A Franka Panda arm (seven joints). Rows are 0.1 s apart.
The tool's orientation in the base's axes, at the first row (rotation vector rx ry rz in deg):
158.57, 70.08, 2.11
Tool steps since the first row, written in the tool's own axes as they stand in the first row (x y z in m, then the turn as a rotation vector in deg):
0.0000, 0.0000, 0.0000, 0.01, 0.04, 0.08
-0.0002, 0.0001, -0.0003, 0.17, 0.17, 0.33
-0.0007, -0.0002, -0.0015, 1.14, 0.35, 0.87
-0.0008, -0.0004, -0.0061, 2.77, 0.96, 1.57
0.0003, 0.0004, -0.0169, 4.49, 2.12, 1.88
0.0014, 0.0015, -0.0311, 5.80, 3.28, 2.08
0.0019, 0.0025, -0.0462, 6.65, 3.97, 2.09
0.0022, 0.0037, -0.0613, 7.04, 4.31, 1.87
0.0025, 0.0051, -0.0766, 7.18, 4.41, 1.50
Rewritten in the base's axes. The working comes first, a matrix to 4 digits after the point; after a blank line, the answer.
The tool's axes in the first row as the columns of a matrix, in the base's axes (used below as rounded here):
0.6740, 0.7355, 0.0688
0.7383, -0.6677, -0.0957
-0.0244, 0.1153, -0.9930

0.0000, 0.0000, 0.0000, 0.04, -0.03, -0.08
-0.0001, -0.0002, 0.0003, 0.26, -0.02, -0.31
-0.0007, -0.0002, 0.0015, 1.09, 0.52, -0.85
-0.0013, 0.0003, 0.0060, 2.68, 1.25, -1.52
-0.0007, 0.0016, 0.0168, 4.71, 1.72, -1.73
-0.0001, 0.0030, 0.0310, 6.46, 1.89, -1.83
-0.0001, 0.0042, 0.0461, 7.55, 2.06, -1.78
0.0000, 0.0050, 0.0612, 8.04, 2.14, -1.53
0.0002, 0.0058, 0.0766, 8.19, 2.21, -1.16

